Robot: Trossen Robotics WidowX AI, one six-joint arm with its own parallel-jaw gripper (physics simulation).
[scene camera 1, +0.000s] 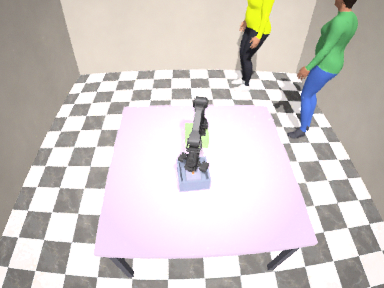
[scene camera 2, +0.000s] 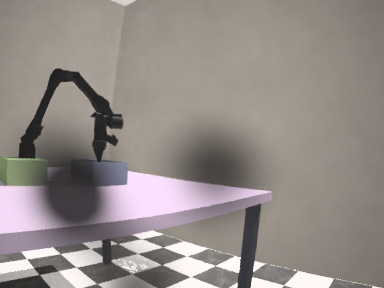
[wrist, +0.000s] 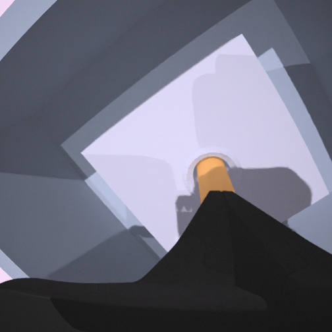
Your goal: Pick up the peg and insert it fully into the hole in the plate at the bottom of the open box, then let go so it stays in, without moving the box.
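Places are measured from the arm's base along level axes (x ahead, y left, z up), in metres.
Pixels of known places: arm's base, link origin: (scene camera 1: pixel 201 132) (scene camera 2: pixel 26 158).
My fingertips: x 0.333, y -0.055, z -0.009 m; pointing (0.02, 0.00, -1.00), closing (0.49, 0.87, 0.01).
For each thing: its top centre in the pictures, then the offset to it from my fingertips. Level surfaces: height alone.
- orange peg, top centre: (scene camera 1: pixel 193 170) dx -0.002, dy +0.000, dz +0.000 m
- blue-grey open box, top centre: (scene camera 2: pixel 98 160) (scene camera 1: pixel 193 169) dx -0.002, dy +0.000, dz +0.010 m
- pink table, surface height: dz -0.088 m
The orange peg (scene camera 1: pixel 193 172) (wrist: pixel 214 175) points down out of my fingertips. My gripper (scene camera 2: pixel 99 160) (wrist: pixel 218 201) is shut on the peg, with its tips at about the rim height of the blue-grey open box (scene camera 1: pixel 195 186) (scene camera 2: pixel 112 173) (wrist: pixel 40 100). In the wrist view the pale plate (wrist: pixel 145 125) lies at the bottom of the box, and the peg's far end overlaps the round hole's ring (wrist: pixel 190 171). How deep the peg's end sits, if at all, I cannot tell. The fingers hide its upper part, and the box wall hides it in scene camera 2.
A green box (scene camera 1: pixel 188 134) (scene camera 2: pixel 25 172) stands on the pink table (scene camera 1: pixel 150 215) (scene camera 2: pixel 165 197), between the blue-grey box and the arm's base. The blue-grey box's walls surround the peg. Two people stand beyond the table. Dark blurred patches cover parts of the scene camera 2 view.
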